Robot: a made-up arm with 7 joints. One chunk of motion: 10 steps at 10 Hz.
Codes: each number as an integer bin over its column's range. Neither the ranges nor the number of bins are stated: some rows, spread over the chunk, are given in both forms.
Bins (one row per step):
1: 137 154 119 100 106 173 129
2: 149 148 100 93 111 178 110
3: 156 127 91 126 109 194 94
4: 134 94 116 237 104 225 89
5: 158 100 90 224 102 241 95
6: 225 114 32 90 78 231 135
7: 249 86 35 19 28 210 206
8: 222 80 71 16 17 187 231
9: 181 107 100 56 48 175 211
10: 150 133 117 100 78 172 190
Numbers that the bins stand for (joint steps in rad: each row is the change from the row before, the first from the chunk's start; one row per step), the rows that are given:
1: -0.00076 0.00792 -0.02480 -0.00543 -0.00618 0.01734 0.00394
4: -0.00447 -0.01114 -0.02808 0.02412 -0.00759 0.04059 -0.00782
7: 0.13759 -0.01368 -0.11671 -0.02290 -0.06124 0.03388 0.02659
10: 0.01529 0.00125 -0.02699 -0.00543 -0.02594 0.01689 0.02188
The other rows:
2: 0.01406 0.00601 -0.04559 -0.00694 -0.00265 0.01958 -0.00165
3: 0.02271 -0.00066 -0.05544 0.00018 -0.00406 0.02673 -0.00635
5: 0.02518 -0.00924 -0.05653 0.02131 -0.00900 0.04774 -0.00606
6: 0.10794 -0.00479 -0.11999 -0.00759 -0.02594 0.04327 0.00571
8: 0.10424 -0.01559 -0.07732 -0.02355 -0.06900 0.02360 0.03394
9: 0.05359 -0.00701 -0.04559 -0.01492 -0.04712 0.01824 0.02806

